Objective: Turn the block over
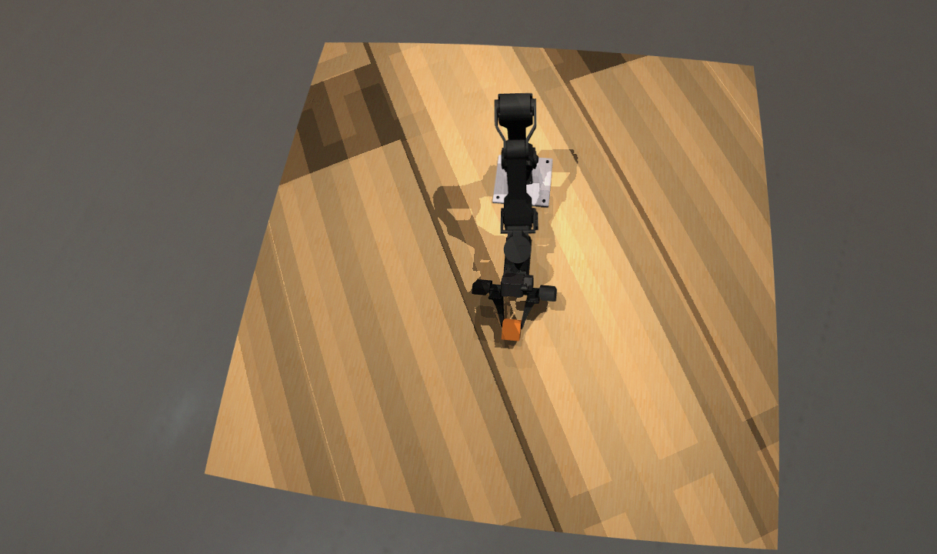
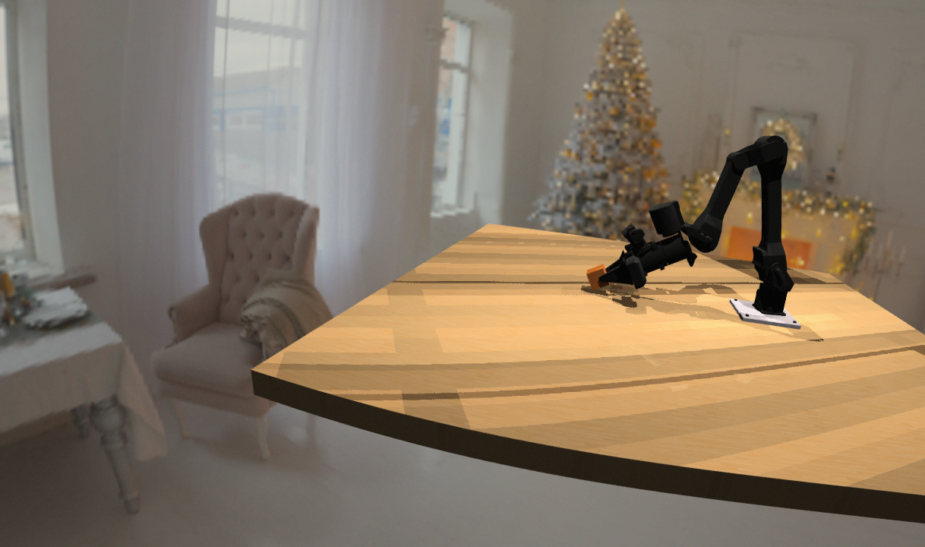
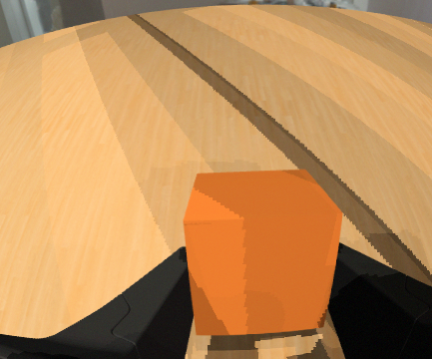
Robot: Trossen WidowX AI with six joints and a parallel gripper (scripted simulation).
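Now: the block 10 mm below my gripper tip.
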